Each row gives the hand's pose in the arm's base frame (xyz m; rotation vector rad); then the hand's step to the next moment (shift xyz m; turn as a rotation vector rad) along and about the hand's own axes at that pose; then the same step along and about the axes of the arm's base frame.
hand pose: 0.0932 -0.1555 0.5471 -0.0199 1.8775 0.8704
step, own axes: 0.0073 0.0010 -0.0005 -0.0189 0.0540 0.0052
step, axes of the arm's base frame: -0.0043 0.0031 -0.0052 -0.0075 0.0361 0.0440
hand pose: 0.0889 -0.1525 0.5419 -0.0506 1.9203 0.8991
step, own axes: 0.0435 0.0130 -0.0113 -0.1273 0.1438 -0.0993
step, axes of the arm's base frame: -0.0364 0.0169 -0.0241 -0.0654 0.0025 0.2061
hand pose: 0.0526 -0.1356 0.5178 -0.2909 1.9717 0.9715
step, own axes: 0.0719 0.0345 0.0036 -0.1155 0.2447 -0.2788
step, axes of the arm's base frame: -0.0576 0.0373 -0.0408 -0.2372 -0.0594 0.3019
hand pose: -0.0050 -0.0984 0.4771 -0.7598 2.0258 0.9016
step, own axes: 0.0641 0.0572 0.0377 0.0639 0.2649 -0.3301
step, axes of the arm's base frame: -0.0610 0.0498 -0.0511 -0.3665 -0.1247 0.1826
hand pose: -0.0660 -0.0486 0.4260 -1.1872 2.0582 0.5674
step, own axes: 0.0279 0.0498 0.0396 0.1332 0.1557 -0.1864
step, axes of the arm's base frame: -0.0396 0.0343 -0.0456 -0.2461 -0.1231 0.0314
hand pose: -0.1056 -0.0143 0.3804 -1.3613 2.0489 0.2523
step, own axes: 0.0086 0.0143 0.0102 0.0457 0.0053 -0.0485
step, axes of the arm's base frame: -0.0104 0.0049 -0.0158 -0.0358 -0.0558 0.0081
